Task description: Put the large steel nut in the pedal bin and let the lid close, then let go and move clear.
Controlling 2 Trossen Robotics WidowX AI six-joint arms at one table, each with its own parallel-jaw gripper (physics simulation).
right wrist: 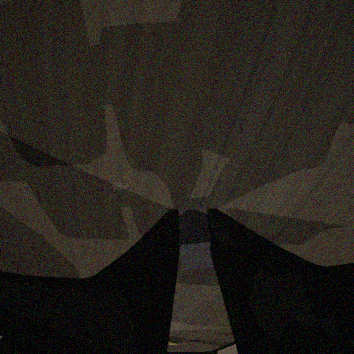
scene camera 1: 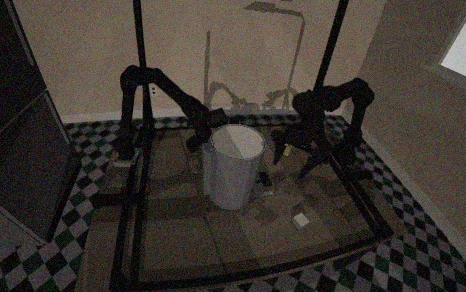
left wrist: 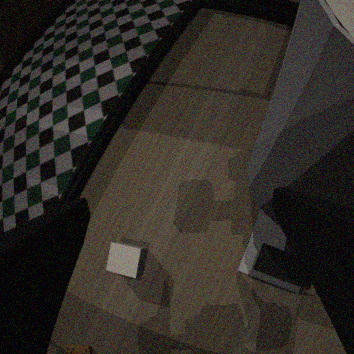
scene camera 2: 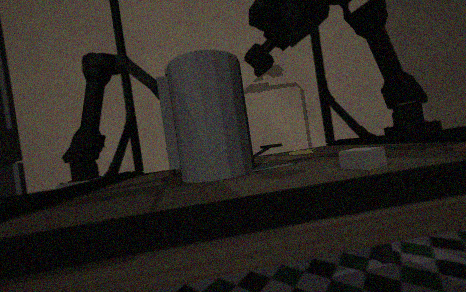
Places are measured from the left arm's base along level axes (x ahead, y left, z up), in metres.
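Pixels of known places: left gripper, between the fingertips: (scene camera 1: 286, 171) (left wrist: 182, 202) (scene camera 2: 272, 61); right gripper, between the fingertips: (right wrist: 192, 217); left arm's base, origin of its link: (scene camera 1: 346, 150) (scene camera 2: 409, 124); right arm's base, origin of its link: (scene camera 1: 126, 154) (scene camera 2: 85, 179).
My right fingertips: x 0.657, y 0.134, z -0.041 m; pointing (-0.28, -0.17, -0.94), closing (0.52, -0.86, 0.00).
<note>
Ahead of a thing's pixels: the offset from my right fingertips to its middle.
The grey pedal bin {dz +0.120, dx -0.105, dy +0.183 m} (scene camera 1: 232, 179) (scene camera 2: 208, 116) (left wrist: 309, 88) stands mid-table with its pale lid {dz +0.238, dx -0.105, dy +0.183 m} (scene camera 1: 237, 140) down. Its dark pedal {dz +0.041, dx -0.228, dy +0.134 m} (scene camera 1: 265, 178) (scene camera 2: 269, 146) (left wrist: 277, 267) sticks out at the foot. My right gripper (scene camera 1: 192, 145) (right wrist: 192, 217) hangs just behind and to the left of the bin, near its rim. It is shut on the large steel nut {dz +0.004, dx -0.010, dy -0.008 m} (right wrist: 193, 232), a dark grey block between the fingertips in the right wrist view. My left gripper (scene camera 1: 290, 162) is open and empty. It hangs to the right of the bin, above and beyond the pedal.
A white cube {dz +0.007, dx -0.370, dy +0.283 m} (scene camera 1: 301, 220) (scene camera 2: 359, 157) (left wrist: 123, 260) lies at the front right of the table. A small yellow piece {dz -0.001, dx -0.324, dy -0.124 m} (scene camera 1: 287, 149) (scene camera 2: 300, 152) lies under the left gripper. A small orange item {dz -0.003, dx -0.546, dy +0.230 m} (scene camera 1: 338, 214) lies near the right edge. Black frame posts (scene camera 1: 142, 58) stand at the corners.
</note>
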